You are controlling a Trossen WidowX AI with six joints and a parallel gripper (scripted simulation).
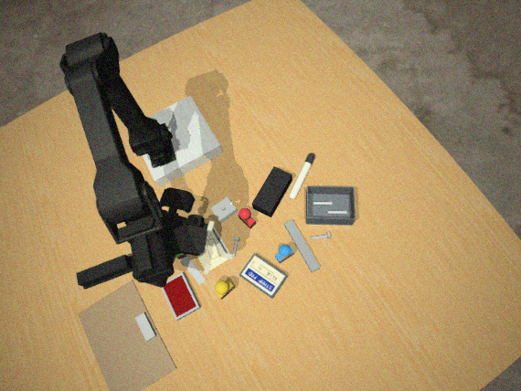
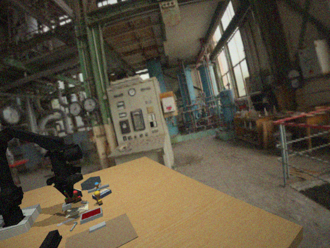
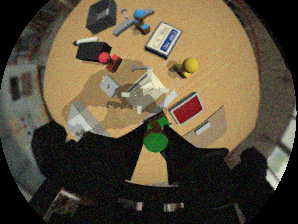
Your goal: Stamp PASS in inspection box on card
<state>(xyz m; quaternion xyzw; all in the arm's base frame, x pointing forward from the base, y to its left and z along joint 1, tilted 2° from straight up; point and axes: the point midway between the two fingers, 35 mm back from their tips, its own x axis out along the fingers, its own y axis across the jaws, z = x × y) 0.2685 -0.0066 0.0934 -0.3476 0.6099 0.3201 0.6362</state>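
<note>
Now: gripper tip 9 cm above the red ink pad, 8 cm short of it and 4 cm to the left of it. Round my gripper tip: yellow stamp: 10 cm ahead, 7 cm below, 6 cm to the left; green-knobbed stamp: right at my gripper tip; cream card: 10 cm below, 5 cm to the left, 1 cm behind.
</note>
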